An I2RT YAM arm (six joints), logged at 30 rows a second.
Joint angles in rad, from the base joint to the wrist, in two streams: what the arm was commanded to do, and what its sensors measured. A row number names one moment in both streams.
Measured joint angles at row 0:
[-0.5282, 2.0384, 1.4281, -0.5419, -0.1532, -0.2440]
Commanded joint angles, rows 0 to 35:
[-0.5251, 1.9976, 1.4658, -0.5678, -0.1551, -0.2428]
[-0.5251, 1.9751, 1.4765, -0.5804, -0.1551, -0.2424]
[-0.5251, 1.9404, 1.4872, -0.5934, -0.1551, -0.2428]
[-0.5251, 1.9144, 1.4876, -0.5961, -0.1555, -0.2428]
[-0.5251, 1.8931, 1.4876, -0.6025, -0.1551, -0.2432]
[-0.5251, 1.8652, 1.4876, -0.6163, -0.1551, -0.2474]
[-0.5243, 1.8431, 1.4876, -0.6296, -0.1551, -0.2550]
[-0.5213, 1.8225, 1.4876, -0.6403, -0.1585, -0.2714]
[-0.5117, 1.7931, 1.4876, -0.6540, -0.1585, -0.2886]
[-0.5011, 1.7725, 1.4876, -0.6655, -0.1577, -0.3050]
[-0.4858, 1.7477, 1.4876, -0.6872, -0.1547, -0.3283]
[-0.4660, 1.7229, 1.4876, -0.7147, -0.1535, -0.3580]
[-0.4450, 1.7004, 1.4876, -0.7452, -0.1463, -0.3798]
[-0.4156, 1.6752, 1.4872, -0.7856, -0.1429, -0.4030]
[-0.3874, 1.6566, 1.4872, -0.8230, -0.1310, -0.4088]
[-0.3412, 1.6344, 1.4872, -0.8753, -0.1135, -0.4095]
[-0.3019, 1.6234, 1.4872, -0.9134, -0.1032, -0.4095]
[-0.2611, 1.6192, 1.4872, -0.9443, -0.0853, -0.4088]
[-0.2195, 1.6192, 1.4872, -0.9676, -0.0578, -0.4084]
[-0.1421, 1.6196, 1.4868, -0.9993, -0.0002, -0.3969]
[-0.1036, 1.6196, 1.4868, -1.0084, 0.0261, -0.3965]
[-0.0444, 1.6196, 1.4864, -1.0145, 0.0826, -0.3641]
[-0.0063, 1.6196, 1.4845, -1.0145, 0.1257, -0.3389]
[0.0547, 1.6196, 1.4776, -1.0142, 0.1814, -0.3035]
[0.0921, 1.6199, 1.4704, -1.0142, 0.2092, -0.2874]
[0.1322, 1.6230, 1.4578, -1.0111, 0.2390, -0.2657]
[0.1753, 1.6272, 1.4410, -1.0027, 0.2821, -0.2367]
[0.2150, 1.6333, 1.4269, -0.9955, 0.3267, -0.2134]
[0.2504, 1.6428, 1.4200, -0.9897, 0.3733, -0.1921]
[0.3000, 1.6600, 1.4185, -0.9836, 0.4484, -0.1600]
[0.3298, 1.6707, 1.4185, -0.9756, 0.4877, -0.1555]
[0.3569, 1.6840, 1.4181, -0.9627, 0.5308, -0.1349]
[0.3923, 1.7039, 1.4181, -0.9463, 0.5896, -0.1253]
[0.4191, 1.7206, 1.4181, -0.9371, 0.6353, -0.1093]
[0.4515, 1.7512, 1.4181, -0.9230, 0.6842, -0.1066]
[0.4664, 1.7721, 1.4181, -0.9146, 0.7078, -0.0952]
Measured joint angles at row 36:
[0.4156, 1.7123, 1.4258, -0.9348, 0.5472, -0.1532]
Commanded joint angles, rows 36 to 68:
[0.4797, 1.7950, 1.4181, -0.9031, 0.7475, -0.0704]
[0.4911, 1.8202, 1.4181, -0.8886, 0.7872, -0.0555]
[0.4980, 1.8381, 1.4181, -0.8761, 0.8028, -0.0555]
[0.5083, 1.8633, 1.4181, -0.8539, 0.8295, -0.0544]
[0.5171, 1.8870, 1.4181, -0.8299, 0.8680, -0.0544]
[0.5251, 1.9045, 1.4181, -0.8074, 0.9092, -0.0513]
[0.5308, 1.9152, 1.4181, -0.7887, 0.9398, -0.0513]
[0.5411, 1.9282, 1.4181, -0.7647, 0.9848, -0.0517]
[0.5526, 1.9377, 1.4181, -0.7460, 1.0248, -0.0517]
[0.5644, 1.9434, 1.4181, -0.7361, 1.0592, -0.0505]
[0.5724, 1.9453, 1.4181, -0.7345, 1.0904, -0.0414]
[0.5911, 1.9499, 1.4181, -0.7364, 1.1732, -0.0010]
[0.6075, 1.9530, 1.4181, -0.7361, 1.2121, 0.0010]
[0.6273, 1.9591, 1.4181, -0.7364, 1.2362, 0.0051]
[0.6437, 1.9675, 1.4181, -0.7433, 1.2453, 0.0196]
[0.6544, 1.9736, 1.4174, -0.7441, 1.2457, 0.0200]
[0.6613, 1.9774, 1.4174, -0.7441, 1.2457, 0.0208]
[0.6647, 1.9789, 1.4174, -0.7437, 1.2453, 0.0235]
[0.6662, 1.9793, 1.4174, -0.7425, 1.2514, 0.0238]
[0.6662, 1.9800, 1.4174, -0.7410, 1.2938, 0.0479]
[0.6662, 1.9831, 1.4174, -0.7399, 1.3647, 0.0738]
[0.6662, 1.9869, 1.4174, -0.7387, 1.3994, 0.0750]
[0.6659, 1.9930, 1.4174, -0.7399, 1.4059, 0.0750]
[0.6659, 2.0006, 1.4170, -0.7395, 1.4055, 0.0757]
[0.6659, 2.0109, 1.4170, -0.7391, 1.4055, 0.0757]
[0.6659, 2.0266, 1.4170, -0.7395, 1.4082, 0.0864]
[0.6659, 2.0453, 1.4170, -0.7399, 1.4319, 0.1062]
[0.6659, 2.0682, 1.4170, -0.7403, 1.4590, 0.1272]
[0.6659, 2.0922, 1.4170, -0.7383, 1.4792, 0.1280]
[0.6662, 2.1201, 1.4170, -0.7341, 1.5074, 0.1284]
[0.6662, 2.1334, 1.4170, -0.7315, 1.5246, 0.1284]
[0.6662, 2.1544, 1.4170, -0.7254, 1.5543, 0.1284]
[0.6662, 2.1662, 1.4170, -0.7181, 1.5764, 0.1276]
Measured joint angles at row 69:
[0.6632, 2.1300, 1.4200, -0.7311, 1.4681, 0.0998]
